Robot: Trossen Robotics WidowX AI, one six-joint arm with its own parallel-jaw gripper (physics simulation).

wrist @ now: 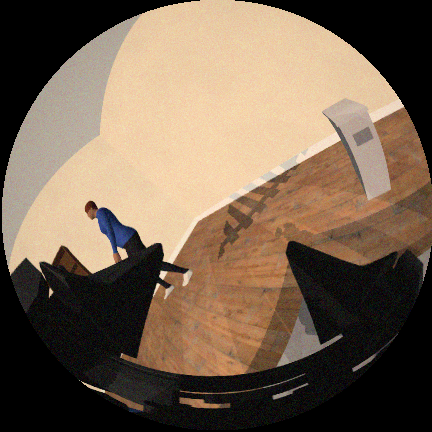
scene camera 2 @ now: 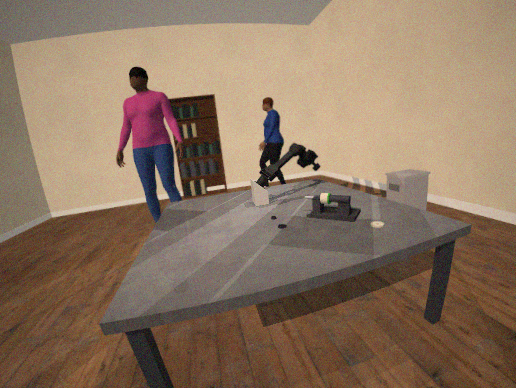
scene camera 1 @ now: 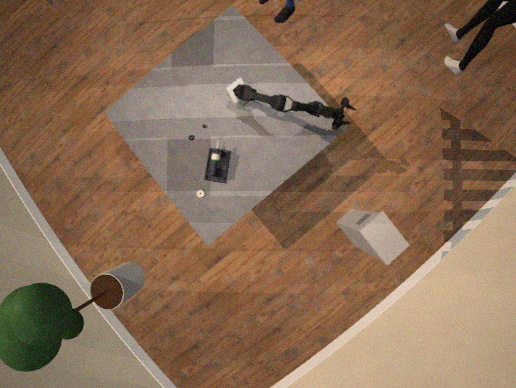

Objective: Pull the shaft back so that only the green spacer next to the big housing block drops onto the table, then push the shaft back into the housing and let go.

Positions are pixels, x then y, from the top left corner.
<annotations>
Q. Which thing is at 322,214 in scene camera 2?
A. A dark housing fixture.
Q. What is the gripper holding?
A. Nothing.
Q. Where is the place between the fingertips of the gripper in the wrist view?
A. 226,249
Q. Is the gripper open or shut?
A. Open.
</annotations>
